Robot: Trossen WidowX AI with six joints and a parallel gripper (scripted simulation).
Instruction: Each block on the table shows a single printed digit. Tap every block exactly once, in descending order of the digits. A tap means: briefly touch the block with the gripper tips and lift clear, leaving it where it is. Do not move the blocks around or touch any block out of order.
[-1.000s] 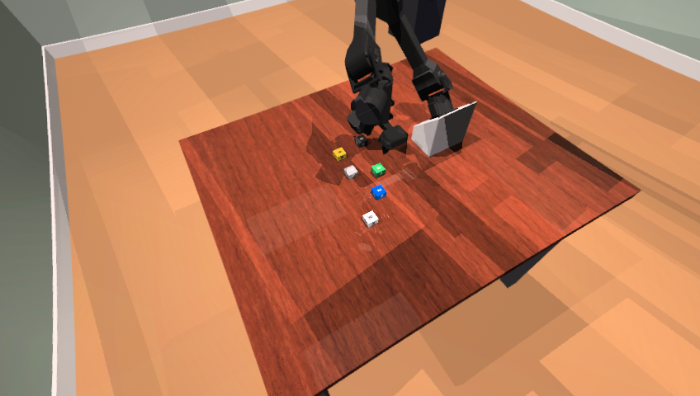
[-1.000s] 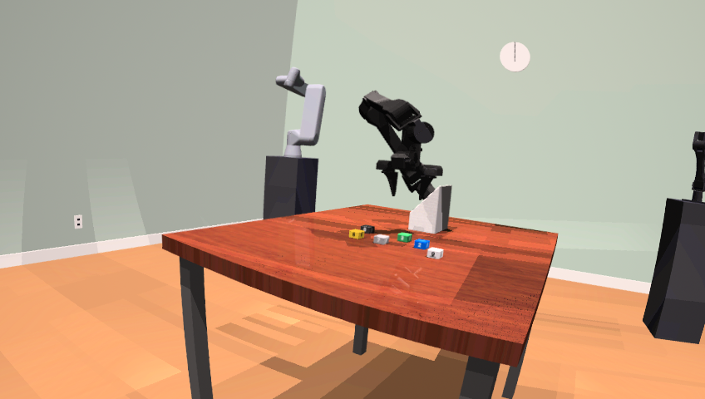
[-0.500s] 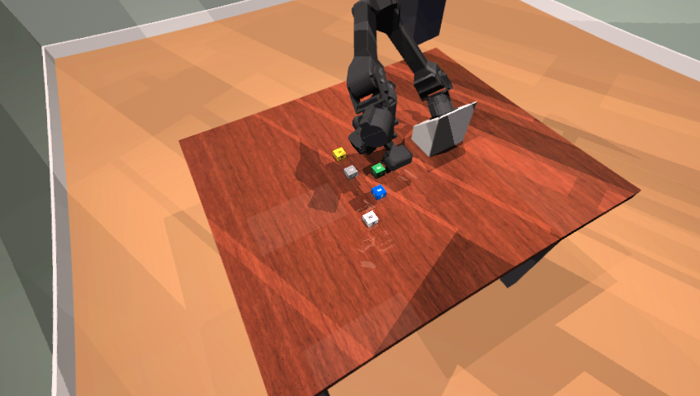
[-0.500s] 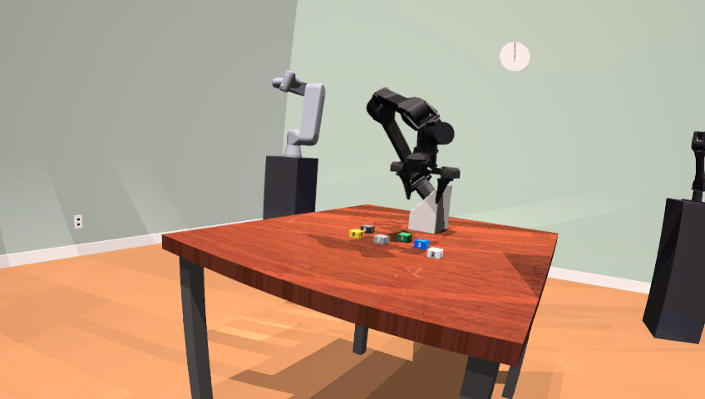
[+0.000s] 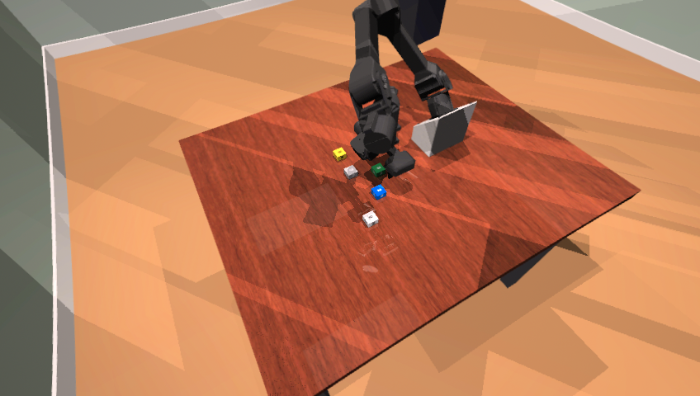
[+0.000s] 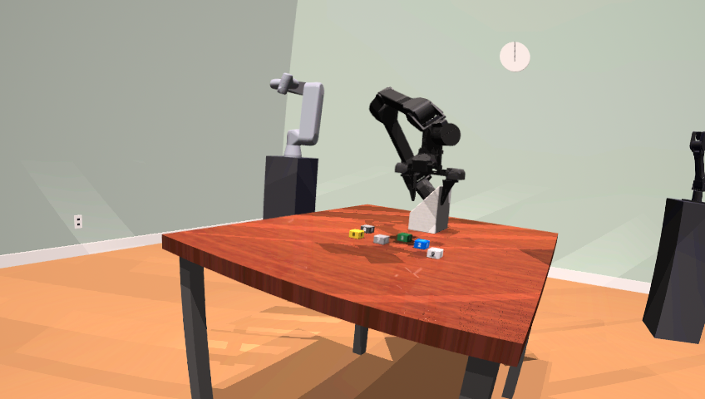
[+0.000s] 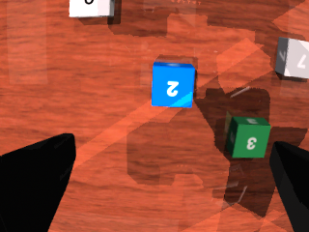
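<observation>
The white block lies 8 cm ahead of my gripper tip, 5 cm to the left of it and 11 cm below it. Also, from my gripper tip: light grey 7 block 2 cm ahead, 12 cm to the right, 11 cm below; then green 3 block 5 cm behind, 7 cm to the right, 11 cm below; then blue 2 block 11 cm below.
</observation>
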